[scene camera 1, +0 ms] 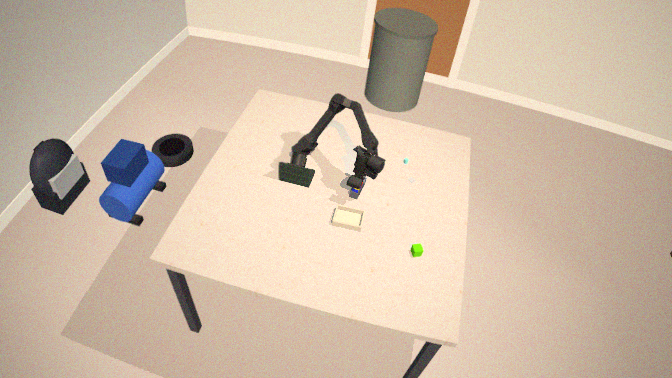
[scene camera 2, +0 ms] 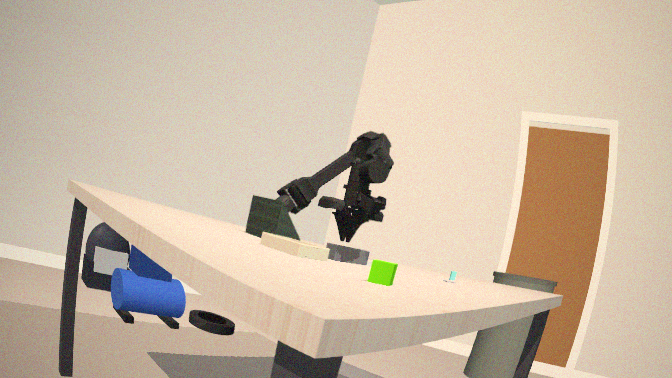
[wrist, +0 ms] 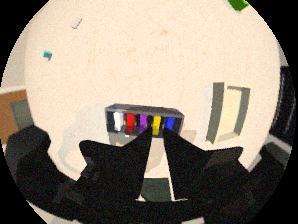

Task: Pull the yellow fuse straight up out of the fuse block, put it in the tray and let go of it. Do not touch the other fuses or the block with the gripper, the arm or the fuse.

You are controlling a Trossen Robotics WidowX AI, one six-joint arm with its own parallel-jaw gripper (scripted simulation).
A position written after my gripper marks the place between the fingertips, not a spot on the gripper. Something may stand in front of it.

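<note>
There's a tray point(scene camera 2: 297, 248) here, and the wrist view has the tray point(wrist: 230, 102) as well. I can also see my gripper point(scene camera 2: 344, 241), and you'd find my gripper point(wrist: 157, 130) in the wrist view too.
</note>
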